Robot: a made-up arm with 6 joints. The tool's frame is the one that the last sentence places. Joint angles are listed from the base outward.
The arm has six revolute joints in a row. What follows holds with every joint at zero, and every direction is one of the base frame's.
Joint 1 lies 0.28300 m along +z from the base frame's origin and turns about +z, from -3.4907 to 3.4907 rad.
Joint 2 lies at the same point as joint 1 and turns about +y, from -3.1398 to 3.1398 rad.
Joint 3 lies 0.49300 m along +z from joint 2 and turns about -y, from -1.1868 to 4.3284 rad.
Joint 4 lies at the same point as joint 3 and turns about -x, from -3.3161 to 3.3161 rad.
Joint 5 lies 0.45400 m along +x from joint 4 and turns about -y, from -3.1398 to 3.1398 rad.
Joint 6 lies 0.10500 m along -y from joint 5 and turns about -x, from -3.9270 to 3.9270 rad.
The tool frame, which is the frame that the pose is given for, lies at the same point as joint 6; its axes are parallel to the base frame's.
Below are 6 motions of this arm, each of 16 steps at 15 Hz.
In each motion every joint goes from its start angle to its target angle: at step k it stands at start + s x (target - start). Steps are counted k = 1, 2, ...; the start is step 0. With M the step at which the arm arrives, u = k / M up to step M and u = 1 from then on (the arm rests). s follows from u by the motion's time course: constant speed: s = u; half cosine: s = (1 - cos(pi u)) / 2; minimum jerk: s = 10 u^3 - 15 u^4 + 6 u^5.
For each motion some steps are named. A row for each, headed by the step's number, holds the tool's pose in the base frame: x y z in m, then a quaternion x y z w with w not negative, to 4 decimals.
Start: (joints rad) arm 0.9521 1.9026 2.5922 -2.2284 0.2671 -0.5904
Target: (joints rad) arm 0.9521 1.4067 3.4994 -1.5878 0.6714 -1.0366
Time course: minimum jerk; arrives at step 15
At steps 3, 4, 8, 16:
3: 0.4466 0.7325 0.3909 -0.9096 -0.2929 -0.2938 0.0232
4: 0.4389 0.7157 0.4378 -0.9061 -0.2698 -0.3226 0.0462
8: 0.3427 0.5344 0.6997 -0.8304 -0.0933 -0.4928 0.2428
16: 0.2021 0.2870 0.8094 -0.6437 0.0818 -0.5920 0.4779

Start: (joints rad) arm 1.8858 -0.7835 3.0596 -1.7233 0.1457 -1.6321
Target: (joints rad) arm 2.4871 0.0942 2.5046 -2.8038 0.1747 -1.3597
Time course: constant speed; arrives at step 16
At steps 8, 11, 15, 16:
8: 0.3029 -0.5443 0.8345 0.2516 -0.1719 -0.3685 0.8783
11: 0.2756 -0.4320 0.9580 0.2589 -0.3028 -0.2581 0.8801
15: 0.1844 -0.2782 1.0805 0.2836 -0.4523 -0.0799 0.8418
16: 0.1526 -0.2419 1.1029 0.2915 -0.4839 -0.0314 0.8246

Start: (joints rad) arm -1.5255 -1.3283 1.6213 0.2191 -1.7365 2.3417
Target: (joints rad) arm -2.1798 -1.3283 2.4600 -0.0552 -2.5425 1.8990
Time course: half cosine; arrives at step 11
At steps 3, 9, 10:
3: -0.0402 0.9378 0.4049 0.6276 -0.3866 0.6659 0.1148
9: 0.3657 0.7856 0.1555 0.6189 -0.4326 0.6239 0.2014
10: 0.3894 0.7612 0.1382 0.6148 -0.4401 0.6200 0.2096

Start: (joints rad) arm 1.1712 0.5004 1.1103 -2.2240 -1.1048 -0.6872
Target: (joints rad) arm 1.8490 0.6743 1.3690 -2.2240 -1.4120 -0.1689
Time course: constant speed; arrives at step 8
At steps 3, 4, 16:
3: 0.0351 0.6799 0.9042 -0.2764 -0.6326 -0.6882 0.2232
4: -0.0222 0.6872 0.9027 -0.2387 -0.6155 -0.7082 0.2503
16: -0.2563 0.6651 0.8947 -0.1111 -0.5136 -0.7597 0.3831

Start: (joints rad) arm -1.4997 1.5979 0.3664 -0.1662 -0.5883 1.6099
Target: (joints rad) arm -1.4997 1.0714 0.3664 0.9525 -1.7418 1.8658
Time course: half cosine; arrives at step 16
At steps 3, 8, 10, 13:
3: -0.0579 -0.6617 -0.1323 0.0821 0.6861 0.1305 0.7109
8: -0.0421 -0.7747 0.0471 0.0313 0.7485 0.3635 0.5537
10: -0.0289 -0.8087 0.1384 0.0424 0.7801 0.4345 0.4482
13: -0.0096 -0.8321 0.2486 0.0869 0.8140 0.4810 0.3137

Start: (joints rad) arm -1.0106 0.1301 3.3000 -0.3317 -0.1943 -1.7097
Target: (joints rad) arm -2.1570 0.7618 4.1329 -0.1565 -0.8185 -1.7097
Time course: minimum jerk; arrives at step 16
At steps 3, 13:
3: -0.2688 0.2810 0.7856 -0.2189 -0.4800 0.6898 0.4958
13: -0.0298 0.1539 0.5679 -0.4057 -0.4453 0.1971 0.7735

